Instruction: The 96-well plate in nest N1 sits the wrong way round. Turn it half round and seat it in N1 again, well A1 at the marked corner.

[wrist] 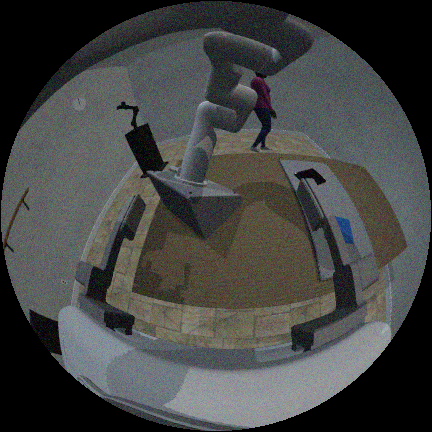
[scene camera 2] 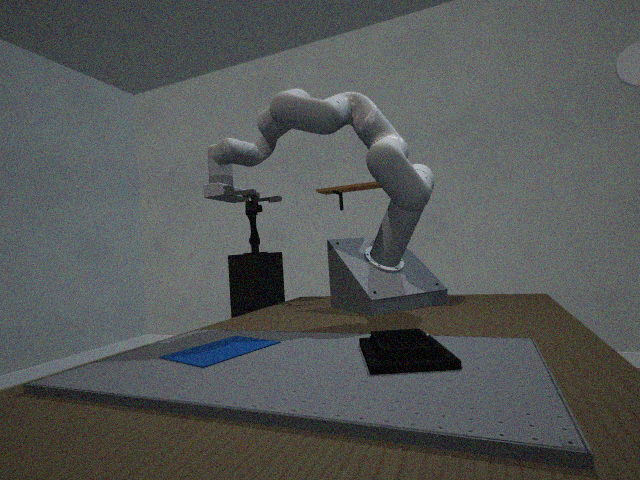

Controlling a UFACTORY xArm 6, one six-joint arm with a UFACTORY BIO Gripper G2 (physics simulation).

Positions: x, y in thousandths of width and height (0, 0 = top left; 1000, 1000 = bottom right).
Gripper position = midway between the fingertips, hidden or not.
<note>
In view: the gripper (scene camera 2: 420, 407), a 96-well plate (scene camera 2: 638, 718), a flat blue rectangle (scene camera 2: 327, 739) and a nest (scene camera 2: 709, 757).
The gripper shows as well in the wrist view (wrist: 497, 439).
</note>
